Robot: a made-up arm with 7 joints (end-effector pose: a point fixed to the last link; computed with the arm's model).
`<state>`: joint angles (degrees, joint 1 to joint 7).
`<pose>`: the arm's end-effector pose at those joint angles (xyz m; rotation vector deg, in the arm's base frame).
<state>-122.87 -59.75 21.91 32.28 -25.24 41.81 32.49</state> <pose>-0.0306 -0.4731 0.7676 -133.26 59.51 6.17</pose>
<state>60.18 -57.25 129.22 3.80 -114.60 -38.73 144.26</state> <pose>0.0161 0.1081 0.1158 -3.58 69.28 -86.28</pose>
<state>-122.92 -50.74 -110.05 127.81 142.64 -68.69 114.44</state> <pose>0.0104 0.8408 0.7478 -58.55 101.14 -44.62</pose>
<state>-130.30 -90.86 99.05 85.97 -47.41 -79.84 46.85</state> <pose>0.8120 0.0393 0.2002 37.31 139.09 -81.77</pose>
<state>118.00 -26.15 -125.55 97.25 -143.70 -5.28 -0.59</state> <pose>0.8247 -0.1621 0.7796 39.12 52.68 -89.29</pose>
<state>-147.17 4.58 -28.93 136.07 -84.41 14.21 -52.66</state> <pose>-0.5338 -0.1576 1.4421 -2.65 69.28 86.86</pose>
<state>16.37 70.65 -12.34 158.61 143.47 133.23 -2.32</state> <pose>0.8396 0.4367 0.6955 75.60 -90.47 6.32</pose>
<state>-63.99 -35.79 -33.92 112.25 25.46 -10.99 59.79</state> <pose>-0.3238 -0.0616 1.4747 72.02 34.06 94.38</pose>
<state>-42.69 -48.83 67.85 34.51 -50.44 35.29 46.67</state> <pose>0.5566 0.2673 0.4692 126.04 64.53 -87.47</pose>
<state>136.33 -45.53 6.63 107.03 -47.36 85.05 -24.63</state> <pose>-0.0871 0.0145 1.3942 -6.77 131.12 -10.89</pose>
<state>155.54 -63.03 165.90 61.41 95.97 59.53 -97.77</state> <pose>0.3310 -0.2392 -0.1679 -58.57 -76.34 8.80</pose>
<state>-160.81 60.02 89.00 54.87 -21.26 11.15 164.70</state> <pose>0.1972 -0.7728 0.5511 18.71 45.40 -122.36</pose>
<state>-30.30 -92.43 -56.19 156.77 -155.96 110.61 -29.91</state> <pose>-0.9365 0.5490 0.4684 -39.73 58.57 -51.72</pose>
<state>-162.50 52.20 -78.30 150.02 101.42 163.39 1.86</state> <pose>-0.8166 -0.0954 0.8421 -64.88 9.85 -92.55</pose>
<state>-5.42 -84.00 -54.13 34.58 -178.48 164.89 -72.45</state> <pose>-0.1098 -0.3132 0.8540 -35.78 41.93 61.36</pose>
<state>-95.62 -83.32 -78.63 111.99 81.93 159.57 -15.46</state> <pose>-0.3761 0.6883 0.7826 148.59 84.76 -1.88</pose>
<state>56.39 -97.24 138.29 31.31 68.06 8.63 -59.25</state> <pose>-0.2107 0.4520 0.1070 -8.68 52.10 -27.78</pose>
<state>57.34 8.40 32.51 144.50 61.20 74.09 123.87</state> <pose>-0.1018 0.5858 1.4347 6.26 -16.92 57.69</pose>
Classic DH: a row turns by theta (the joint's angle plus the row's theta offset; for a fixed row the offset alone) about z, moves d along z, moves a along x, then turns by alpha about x. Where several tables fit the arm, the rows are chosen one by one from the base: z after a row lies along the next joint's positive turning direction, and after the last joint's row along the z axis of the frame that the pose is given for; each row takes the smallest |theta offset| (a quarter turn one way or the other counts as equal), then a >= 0, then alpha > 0; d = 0 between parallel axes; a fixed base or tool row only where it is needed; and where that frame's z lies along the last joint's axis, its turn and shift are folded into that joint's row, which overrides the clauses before.
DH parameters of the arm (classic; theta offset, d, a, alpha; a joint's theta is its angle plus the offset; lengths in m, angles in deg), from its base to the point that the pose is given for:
base (fixed): -51.07 0 -0.0334 0
joint 1: 51.07 0.457 -0.009 -90
joint 2: 0 0.029 0.015 90
joint 3: 0 0.372 0.052 90
joint 4: 0 -0.05 0.123 90
joint 5: 0 0.61 0.003 90
joint 6: 0 -0.01 0.086 -90
joint 7: -90 0.133 0.003 90
tool (fixed): 0 0.029 0 0

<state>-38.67 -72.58 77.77 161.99 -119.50 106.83 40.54</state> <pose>-0.7193 0.6920 0.8700 107.87 21.73 91.23</pose>
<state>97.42 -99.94 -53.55 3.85 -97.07 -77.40 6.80</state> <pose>-0.0234 0.1670 0.7777 -40.76 104.55 102.09</pose>
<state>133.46 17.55 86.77 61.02 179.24 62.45 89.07</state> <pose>-0.6758 -0.4943 0.6212 -102.24 89.62 101.10</pose>
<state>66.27 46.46 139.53 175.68 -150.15 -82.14 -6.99</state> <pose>0.2223 0.5515 1.2065 13.82 62.90 131.49</pose>
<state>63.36 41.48 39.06 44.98 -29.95 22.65 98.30</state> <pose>-0.3542 0.5554 0.0719 -48.14 -73.06 100.44</pose>
